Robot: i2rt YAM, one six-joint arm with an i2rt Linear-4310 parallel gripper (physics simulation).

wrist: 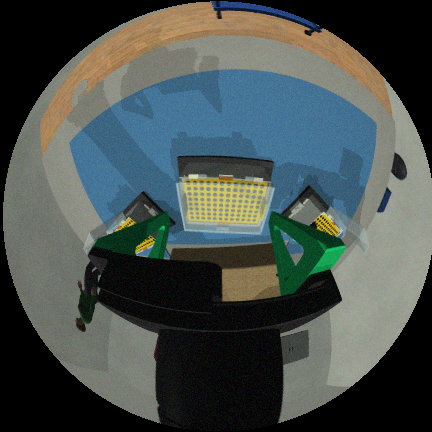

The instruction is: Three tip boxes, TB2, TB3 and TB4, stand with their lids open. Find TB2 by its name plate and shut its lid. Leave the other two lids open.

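Places are measured from the arm's base along level axes (x ahead, y down, z left), in millimetres.
Pixels of known places: gripper, fingertip midpoint: [218, 216].
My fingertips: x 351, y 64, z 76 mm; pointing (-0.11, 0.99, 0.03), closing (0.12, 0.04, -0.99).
Behind a point stands the place of what it marks.
The middle tip box [226, 167] @(x 357, y 165, z 70 mm) has a dark wall and a yellow tip rack [226, 201]. Its clear lid [220, 229] @(x 279, y 116, z 67 mm) covers the rack in this view, and the rack looks pale through it; whether the lid is fully down I cannot tell. The left tip box [142, 202] @(x 257, y 184, z 232 mm) and right tip box [310, 198] @(x 323, y 178, z -106 mm) stand turned at an angle, partly hidden by the fingers. Their clear lids stick outward, open; the right lid [356, 232] @(x 359, y 54, z -121 mm) shows best. No name plate is readable, so I cannot tell which is TB2. My gripper [218, 216] @(x 351, y 64, z 76 mm) is open and empty, its green fingertips either side of the middle box.
The boxes stand on a blue mat [300, 110] @(x 477, y 193, z -33 mm) on a grey surface. A wooden surface [150, 32] with a blue rail [270, 11] lies at the far side. A brown block-like surface [250, 282] @(x 115, y 99, z -28 mm) shows between the fingers, near the gripper body. A small figure [86, 302] shows at lower left.
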